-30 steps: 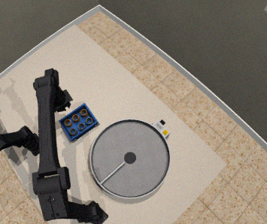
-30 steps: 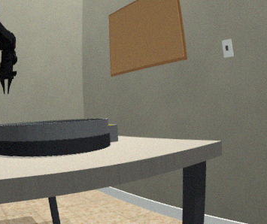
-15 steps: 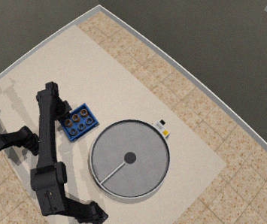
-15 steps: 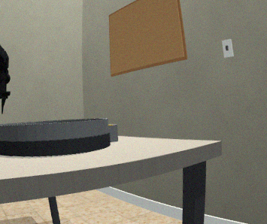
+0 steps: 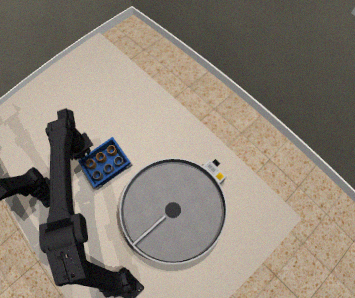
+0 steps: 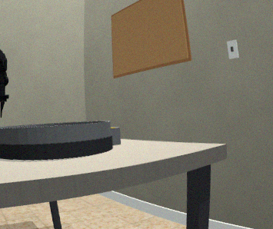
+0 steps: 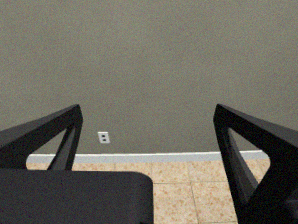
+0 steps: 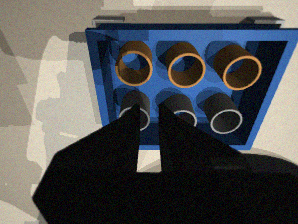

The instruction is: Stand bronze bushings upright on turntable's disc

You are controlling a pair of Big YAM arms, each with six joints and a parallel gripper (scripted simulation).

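Note:
My right hand is 30 mm short of the blue crate, 40 mm to the left of it and 100 mm above it. Also, from my right hand: turntable disc 90 mm ahead, 400 mm to the right, 70 mm below.

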